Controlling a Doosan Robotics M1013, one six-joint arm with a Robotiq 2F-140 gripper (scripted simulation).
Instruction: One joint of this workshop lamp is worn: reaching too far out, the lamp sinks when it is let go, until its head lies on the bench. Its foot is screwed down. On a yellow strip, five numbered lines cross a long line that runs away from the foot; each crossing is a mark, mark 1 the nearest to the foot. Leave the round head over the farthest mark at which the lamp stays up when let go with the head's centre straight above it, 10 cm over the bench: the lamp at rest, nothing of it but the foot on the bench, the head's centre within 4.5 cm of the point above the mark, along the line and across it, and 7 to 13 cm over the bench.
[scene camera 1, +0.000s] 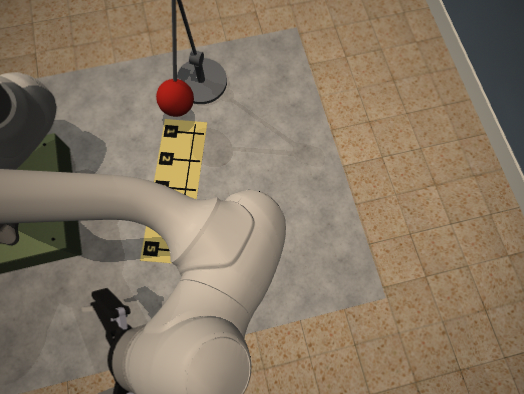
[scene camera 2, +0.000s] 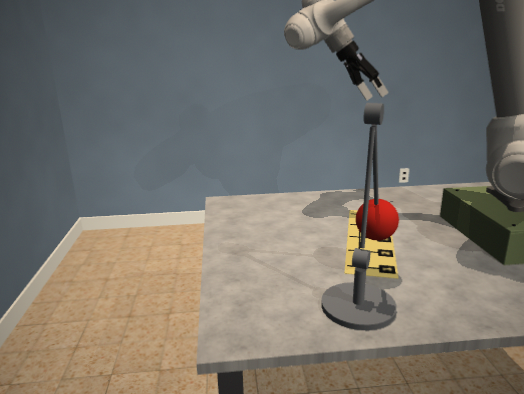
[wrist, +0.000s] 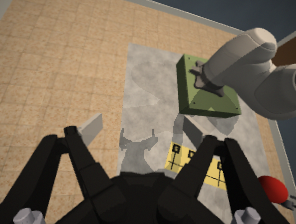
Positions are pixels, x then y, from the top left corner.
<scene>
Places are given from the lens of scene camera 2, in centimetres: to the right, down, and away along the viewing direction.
my gripper (scene camera 2: 377, 96): 41, -36, 152
yellow strip (scene camera 2: 382, 263): 32, 17, 111
</scene>
